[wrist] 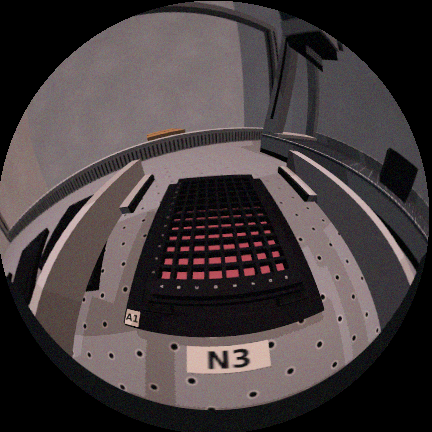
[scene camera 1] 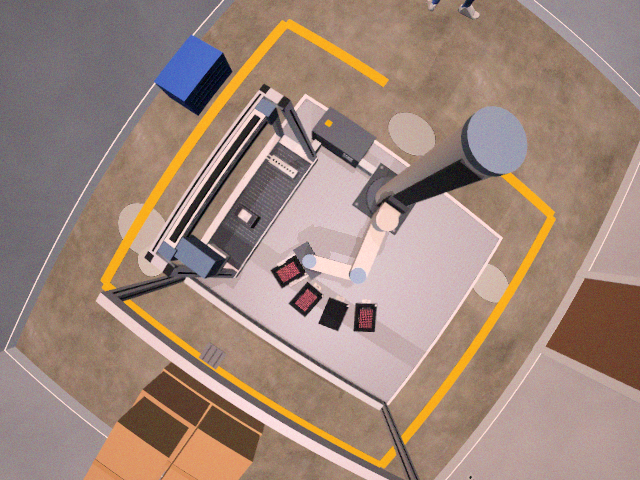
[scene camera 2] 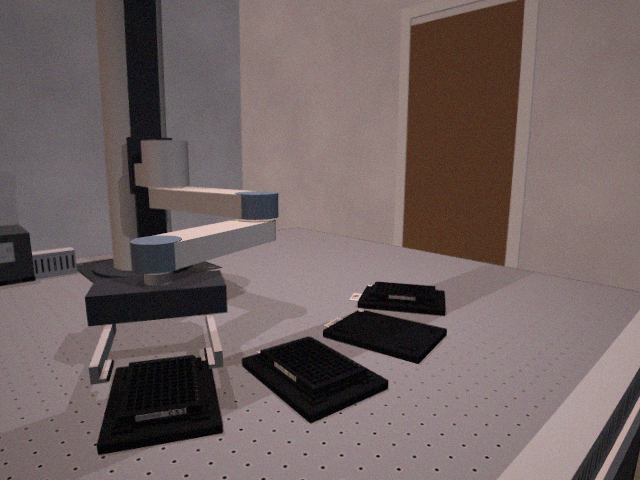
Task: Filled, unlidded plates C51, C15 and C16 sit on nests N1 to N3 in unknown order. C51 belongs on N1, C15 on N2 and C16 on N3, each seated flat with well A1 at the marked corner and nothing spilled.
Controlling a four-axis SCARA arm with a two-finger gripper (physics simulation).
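Places are measured from the arm's base along level axes (x ahead, y left, z up), in millimetres.
Where they show: gripper, fingertip midpoint: (wrist: 215, 159) (scene camera 1: 283, 275) (scene camera 2: 158, 367).
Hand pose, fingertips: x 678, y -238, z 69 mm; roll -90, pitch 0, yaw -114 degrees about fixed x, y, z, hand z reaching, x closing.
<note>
Things, the pixels of their top centre, and the offset from my fingertips. "pt": a spot on its surface instead.
- pink-filled black plate at its top centre: (wrist: 218, 209) (scene camera 2: 161, 381) (scene camera 1: 288, 272) 21 mm back, 10 mm left, 30 mm down
- black nest N3 at its top centre: (wrist: 218, 218) (scene camera 2: 162, 388) (scene camera 1: 288, 272) 21 mm back, 10 mm left, 39 mm down
- A1 tag at a spot on its surface: (wrist: 132, 317) pt 69 mm back, 91 mm left, 44 mm down
- second filled plate at its top centre: (scene camera 2: 311, 359) (wrist: 68, 223) (scene camera 1: 306, 300) 52 mm ahead, 180 mm left, 30 mm down
- bare black nest at its top centre: (scene camera 2: 385, 327) (scene camera 1: 333, 314) 35 mm ahead, 356 mm left, 41 mm down
- third filled plate at its top centre: (scene camera 2: 403, 289) (scene camera 1: 365, 318) 48 mm back, 517 mm left, 30 mm down
- gantry machine with a slotted deck, surface spot: (scene camera 1: 266, 193) pt 308 mm back, 328 mm right, 7 mm down
My gripper (scene camera 1: 288, 273) (scene camera 2: 156, 364) (wrist: 215, 159) is open and empty. Its fingers straddle the far part of the pink-filled black plate (scene camera 1: 289, 270) (scene camera 2: 162, 384) (wrist: 222, 247), with gaps at both sides. This plate sits level on black nest N3 (scene camera 2: 160, 439) (wrist: 225, 320); the A1 tag (wrist: 132, 317) is at the nest's near left corner in the wrist view. Its plate label is unreadable. Beside it a second filled plate (scene camera 1: 306, 299) (scene camera 2: 312, 361) sits on its nest. Then comes a bare black nest (scene camera 1: 333, 314) (scene camera 2: 385, 333), then a third filled plate (scene camera 1: 366, 317) (scene camera 2: 405, 290) on the farthest nest.
The arm's column (scene camera 1: 434, 180) (scene camera 2: 116, 155) stands behind the nests. A dark grey box (scene camera 1: 343, 135) (scene camera 2: 14, 254) is at the table's back edge. A gantry machine with a slotted deck (scene camera 1: 266, 193) stands beside N3. A low rail (scene camera 1: 284, 343) (wrist: 200, 141) borders the table.
</note>
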